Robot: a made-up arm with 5 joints.
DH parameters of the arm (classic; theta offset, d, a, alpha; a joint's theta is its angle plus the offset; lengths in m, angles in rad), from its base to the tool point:
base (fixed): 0 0 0.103 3.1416
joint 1: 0 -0.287 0.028 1.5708
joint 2: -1.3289 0 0.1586 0
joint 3: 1.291 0 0.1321 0
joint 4: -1.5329 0 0 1.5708
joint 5: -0.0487 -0.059 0 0
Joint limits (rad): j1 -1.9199..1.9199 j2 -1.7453..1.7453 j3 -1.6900..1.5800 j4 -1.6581..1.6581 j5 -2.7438..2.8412
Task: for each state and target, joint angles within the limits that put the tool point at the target. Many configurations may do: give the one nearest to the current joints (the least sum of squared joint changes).
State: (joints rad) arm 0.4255 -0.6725 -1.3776 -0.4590 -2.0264
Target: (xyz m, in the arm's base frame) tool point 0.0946 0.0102 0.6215
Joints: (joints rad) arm 0.8822 -0.2159 -1.3626 -0.7216 -2.0264
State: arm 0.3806 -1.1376 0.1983 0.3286 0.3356
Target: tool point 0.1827 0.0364 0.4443
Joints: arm -0.4285 -1.0832 0.6741 0.5027 0.3356
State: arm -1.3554 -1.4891 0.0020 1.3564 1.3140
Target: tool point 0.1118 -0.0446 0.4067
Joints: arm -1.7656 -1.7453 0.4354 1.6524 1.3140
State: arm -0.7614 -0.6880 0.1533 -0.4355 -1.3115
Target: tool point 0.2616 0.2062 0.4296
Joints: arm -0.9152 0.0364 0.1565 -0.3715 -1.3115
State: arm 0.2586 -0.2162 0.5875 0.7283 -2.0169
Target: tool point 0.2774 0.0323 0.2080
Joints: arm -0.1831 0.6303 0.6348 0.5907 -2.0169
